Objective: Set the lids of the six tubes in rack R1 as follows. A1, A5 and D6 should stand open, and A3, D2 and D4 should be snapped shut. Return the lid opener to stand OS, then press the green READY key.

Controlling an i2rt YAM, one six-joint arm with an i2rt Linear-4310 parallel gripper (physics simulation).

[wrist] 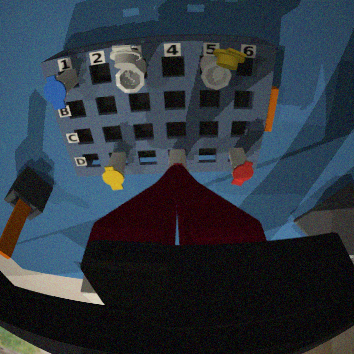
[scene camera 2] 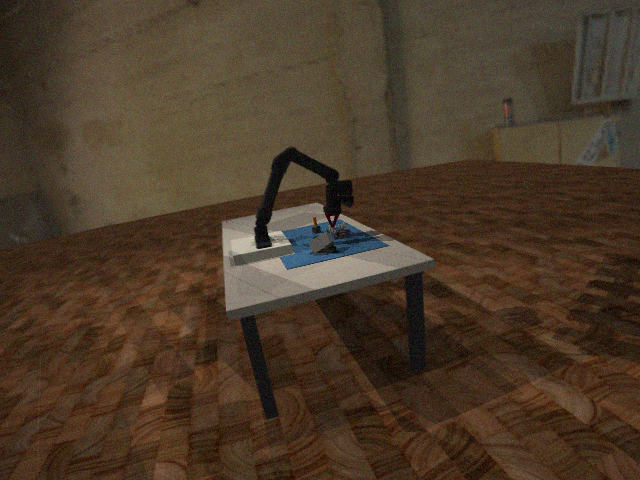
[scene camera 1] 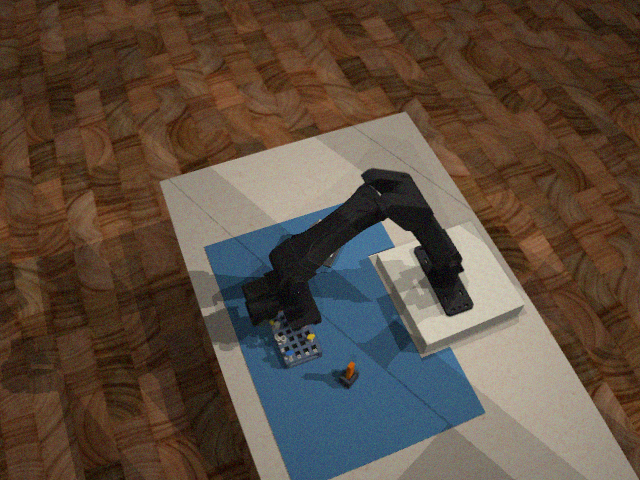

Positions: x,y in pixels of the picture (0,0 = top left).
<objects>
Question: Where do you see a blue mat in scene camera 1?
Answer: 399,399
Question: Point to a blue mat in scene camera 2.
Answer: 359,241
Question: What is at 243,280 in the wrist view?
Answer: My gripper.
</objects>
